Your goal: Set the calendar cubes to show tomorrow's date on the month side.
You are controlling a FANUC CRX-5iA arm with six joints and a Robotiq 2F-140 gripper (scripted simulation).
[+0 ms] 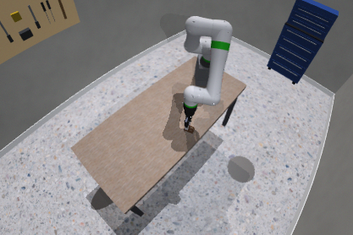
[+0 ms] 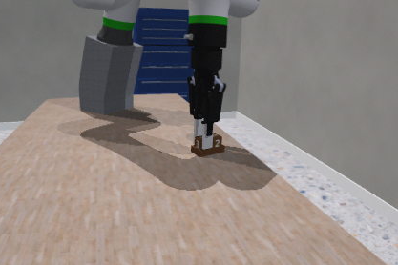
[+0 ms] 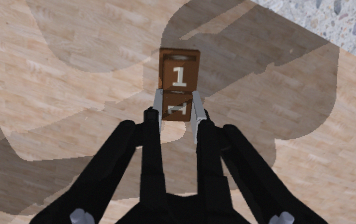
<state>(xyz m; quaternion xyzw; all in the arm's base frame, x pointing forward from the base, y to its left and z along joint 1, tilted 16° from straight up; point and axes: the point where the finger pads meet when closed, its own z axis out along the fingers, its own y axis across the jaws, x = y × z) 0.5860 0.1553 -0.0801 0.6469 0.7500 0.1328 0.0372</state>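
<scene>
My hand is 2 cm to the right of the brown calendar tray and 4 cm above it.
</scene>
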